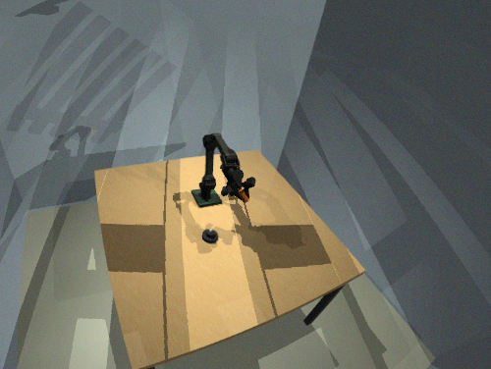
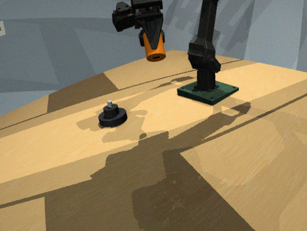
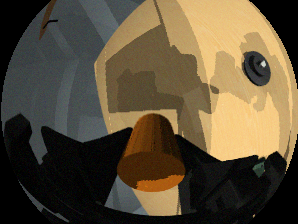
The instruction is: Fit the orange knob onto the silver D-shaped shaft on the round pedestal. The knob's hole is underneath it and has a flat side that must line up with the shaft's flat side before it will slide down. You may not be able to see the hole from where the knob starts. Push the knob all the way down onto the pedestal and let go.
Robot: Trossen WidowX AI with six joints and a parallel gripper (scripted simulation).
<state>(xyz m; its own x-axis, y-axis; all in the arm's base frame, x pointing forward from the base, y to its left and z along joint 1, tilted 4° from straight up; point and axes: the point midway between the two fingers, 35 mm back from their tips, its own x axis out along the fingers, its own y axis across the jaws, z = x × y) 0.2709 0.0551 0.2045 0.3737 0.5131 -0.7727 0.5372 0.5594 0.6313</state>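
Right now the orange knob is 1 cm behind my gripper tip, 2 cm to the right of it and 3 cm above it. From my gripper tip the other things lie so: round pedestal (2 cm ahead, 20 cm to the right, 17 cm below).
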